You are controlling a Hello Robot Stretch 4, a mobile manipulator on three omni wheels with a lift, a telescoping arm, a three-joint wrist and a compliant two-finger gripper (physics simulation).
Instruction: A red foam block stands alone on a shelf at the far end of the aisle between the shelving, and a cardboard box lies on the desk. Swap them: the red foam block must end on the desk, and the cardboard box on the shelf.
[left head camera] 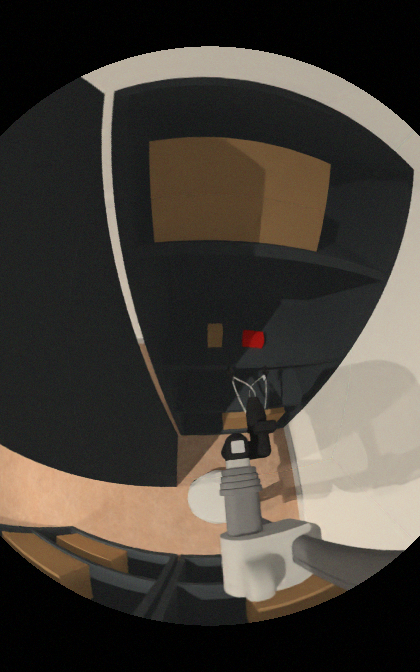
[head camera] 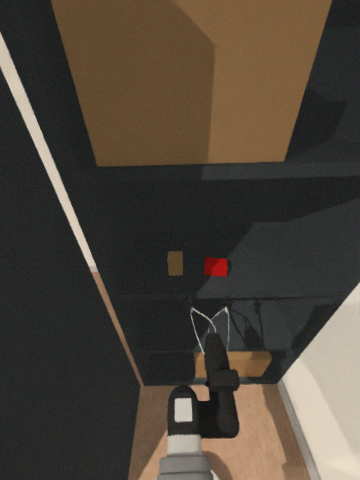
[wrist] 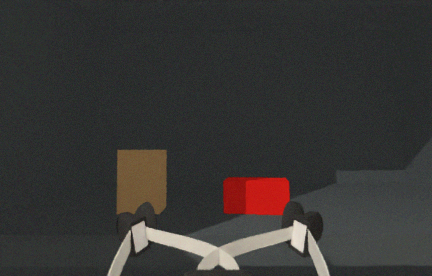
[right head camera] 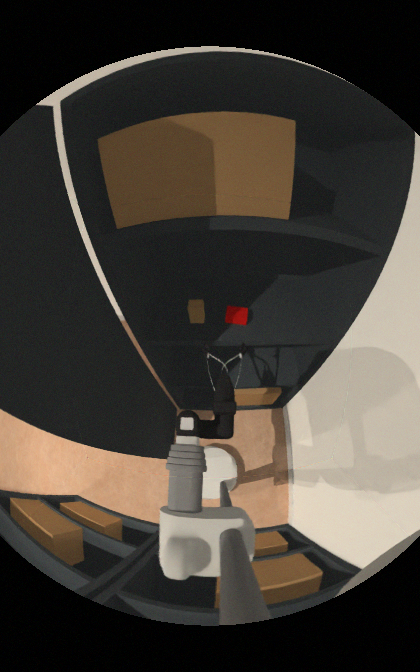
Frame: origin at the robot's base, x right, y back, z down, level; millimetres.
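Where they show: gripper, fingertip midpoint: (head camera: 207, 297) (wrist: 219, 218).
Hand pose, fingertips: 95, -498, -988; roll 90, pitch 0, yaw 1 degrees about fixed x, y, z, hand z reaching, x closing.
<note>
Each offset is from my fingertips to the top centre of the thing, as dx, dy, dz. Level surfaces: height alone.
The red foam block @(+58, -153, -20) (head camera: 216, 267) (left head camera: 253, 339) (right head camera: 236, 315) (wrist: 256, 196) lies on a dark shelf @(dz +25) (head camera: 295, 250). The small cardboard box @(-110, -157, -65) (head camera: 175, 263) (left head camera: 215, 335) (right head camera: 196, 311) (wrist: 142, 180) stands upright on the same shelf, a little to the left of the block and apart from it. My gripper (head camera: 208, 304) (left head camera: 248, 373) (right head camera: 225, 350) (wrist: 219, 218) is open and empty, in front of the shelf and short of both objects. In the wrist view the block shows right of centre between the fingertips, and the box is behind the left fingertip. The desk does not show.
A large cardboard box @(-57, -202, -702) (head camera: 150, 100) (left head camera: 210, 195) (right head camera: 165, 175) sits on the shelf above, and another (head camera: 255, 364) (right head camera: 257, 396) is low down. A dark panel (head camera: 45, 300) (left head camera: 60, 300) is on the left, a pale wall (head camera: 330, 370) (right head camera: 360, 425) on the right. Shelving with boxes (left head camera: 92, 552) is at the bottom.
</note>
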